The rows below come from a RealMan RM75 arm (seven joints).
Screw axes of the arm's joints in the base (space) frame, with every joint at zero. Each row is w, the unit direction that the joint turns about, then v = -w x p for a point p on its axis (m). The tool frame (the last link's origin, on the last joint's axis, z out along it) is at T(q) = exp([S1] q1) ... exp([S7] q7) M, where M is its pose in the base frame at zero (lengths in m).
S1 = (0, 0, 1, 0.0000, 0.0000, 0.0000)
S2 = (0, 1, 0, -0.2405, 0.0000, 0.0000)
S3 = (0, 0, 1, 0.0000, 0.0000, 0.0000)
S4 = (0, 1, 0, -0.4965, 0.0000, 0.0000)
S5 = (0, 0, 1, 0.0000, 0.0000, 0.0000)
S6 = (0, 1, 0, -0.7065, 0.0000, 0.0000)
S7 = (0, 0, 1, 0.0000, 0.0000, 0.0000)
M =
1 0 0 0.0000
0 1 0 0.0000
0 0 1 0.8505
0 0 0 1
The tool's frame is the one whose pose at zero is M.
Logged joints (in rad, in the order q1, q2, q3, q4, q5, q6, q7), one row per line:
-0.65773 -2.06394 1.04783 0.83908 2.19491 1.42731 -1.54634
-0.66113 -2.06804 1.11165 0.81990 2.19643 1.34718 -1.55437
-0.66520 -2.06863 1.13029 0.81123 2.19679 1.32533 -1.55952
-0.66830 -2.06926 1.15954 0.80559 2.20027 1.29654 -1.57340
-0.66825 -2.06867 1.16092 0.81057 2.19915 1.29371 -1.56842
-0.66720 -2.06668 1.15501 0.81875 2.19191 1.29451 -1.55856
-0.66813 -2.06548 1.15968 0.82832 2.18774 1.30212 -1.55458
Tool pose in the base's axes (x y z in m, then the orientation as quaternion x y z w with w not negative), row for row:
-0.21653 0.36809 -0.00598 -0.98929 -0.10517 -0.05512 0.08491
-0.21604 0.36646 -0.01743 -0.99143 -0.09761 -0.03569 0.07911
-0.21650 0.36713 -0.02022 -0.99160 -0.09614 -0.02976 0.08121
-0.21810 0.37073 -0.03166 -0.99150 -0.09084 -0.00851 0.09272
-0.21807 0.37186 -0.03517 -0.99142 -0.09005 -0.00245 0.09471
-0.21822 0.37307 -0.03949 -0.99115 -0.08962 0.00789 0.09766
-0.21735 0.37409 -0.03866 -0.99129 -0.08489 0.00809 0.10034
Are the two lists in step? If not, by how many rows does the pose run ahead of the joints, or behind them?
The pose runs 2 rows behind the joints: the pose in row i belongs to the joints in row i - 2.
